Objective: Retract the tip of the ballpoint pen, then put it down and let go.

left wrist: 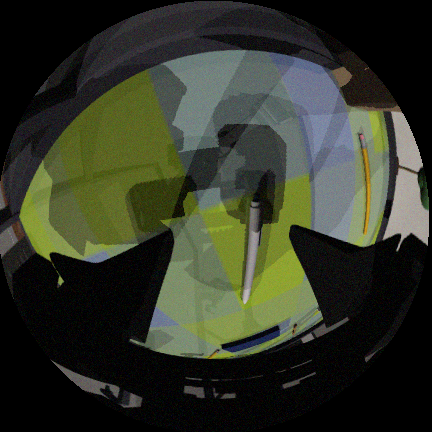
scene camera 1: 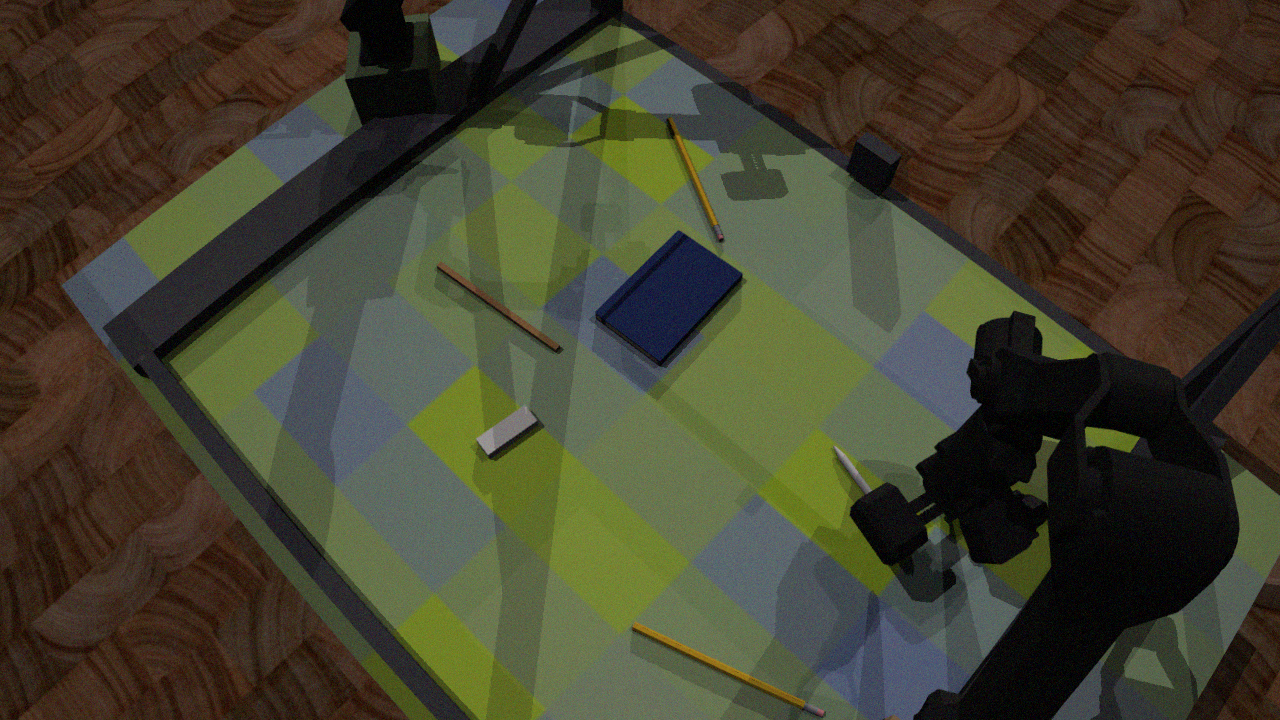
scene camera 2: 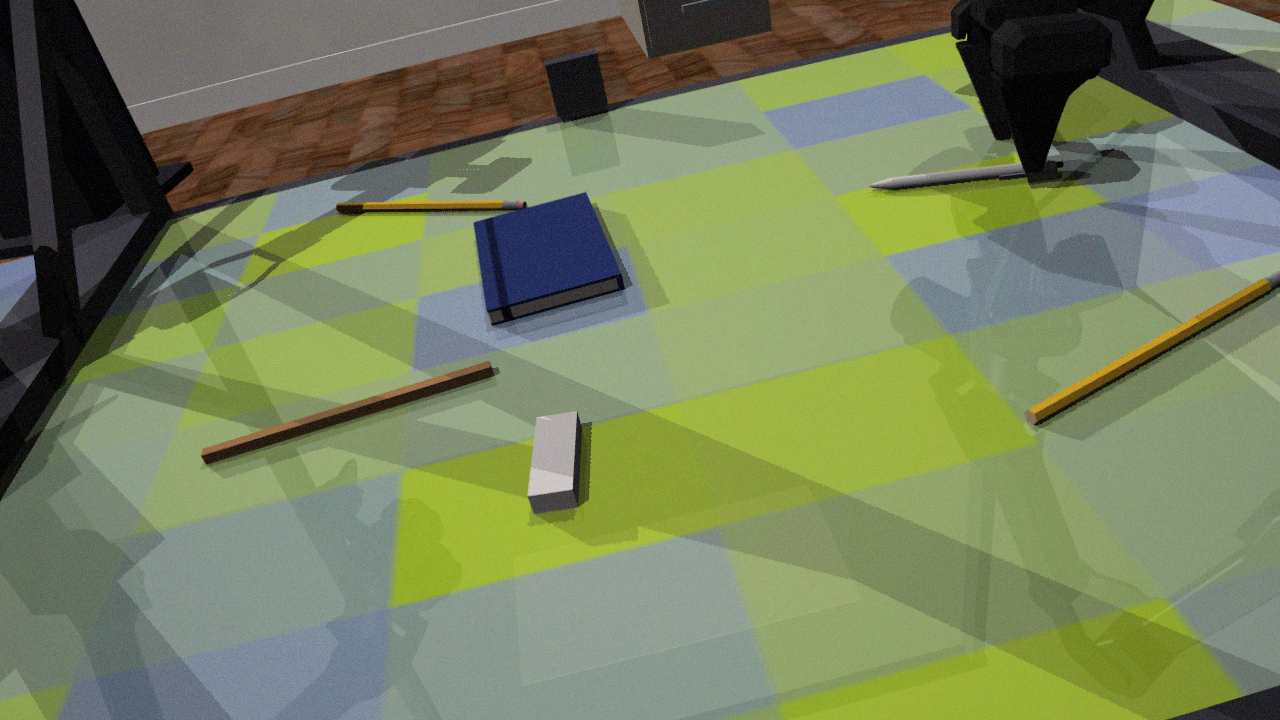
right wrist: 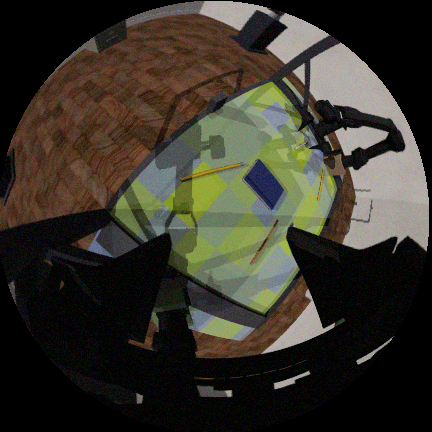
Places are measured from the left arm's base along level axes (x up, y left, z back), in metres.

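Pixels of known places: left gripper, fingertip midpoint: [left wrist: 233, 233] [scene camera 1: 911, 520] [scene camera 2: 1016, 154] [right wrist: 303, 139]; right gripper, fingertip midpoint: [right wrist: 230, 236]; left arm's base at its link origin: [right wrist: 343, 161]; right arm's base at its link origin: [scene camera 1: 387, 44] [right wrist: 170, 318].
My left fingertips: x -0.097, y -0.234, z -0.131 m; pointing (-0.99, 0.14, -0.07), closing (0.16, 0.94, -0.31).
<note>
For each thing: its top centre in the pictures, then the offset to it from my left fingertips.
- ballpoint pen at its top centre: [scene camera 2: 965, 169] [left wrist: 253, 270] [scene camera 1: 873, 497] [right wrist: 302, 144] dx +0.002, dy +0.006, dz -0.043 m
- blue notebook at its top centre: [scene camera 2: 541, 245] [scene camera 1: 669, 292] [left wrist: 253, 343] [right wrist: 265, 184] dx +0.005, dy -0.041, dz -0.341 m
- white eraser at its top centre: [scene camera 2: 553, 451] [scene camera 1: 506, 429] dx +0.005, dy +0.187, dz -0.361 m
- brown stick at its top centre: [scene camera 2: 346, 407] [scene camera 1: 496, 303] [right wrist: 265, 242] dx +0.000, dy +0.089, dz -0.475 m
The ballpoint pen [scene camera 1: 850, 467] [scene camera 2: 948, 175] [left wrist: 252, 255] [right wrist: 300, 146] is light grey with a dark clip. It lies flat on the patterned table, its pointed end toward the notebook. Whether the writing tip is in or out is too small to tell. My left gripper [scene camera 1: 939, 521] [scene camera 2: 1018, 152] [left wrist: 233, 233] is open and low over the pen's clip end, with one finger on each side and apart from the pen. In scene camera 1 a finger hides part of the pen. My right gripper [right wrist: 230, 236] is open and empty, high above the table's other end.
A blue notebook [scene camera 1: 669, 295] [scene camera 2: 546, 250] [right wrist: 265, 184], a white eraser [scene camera 1: 507, 430] [scene camera 2: 554, 461], a brown stick [scene camera 1: 498, 306] [scene camera 2: 349, 411] [right wrist: 264, 242] and two yellow pencils [scene camera 1: 695, 180] [scene camera 1: 726, 668] lie on the table. A dark frame [scene camera 1: 241, 241] edges it.
</note>
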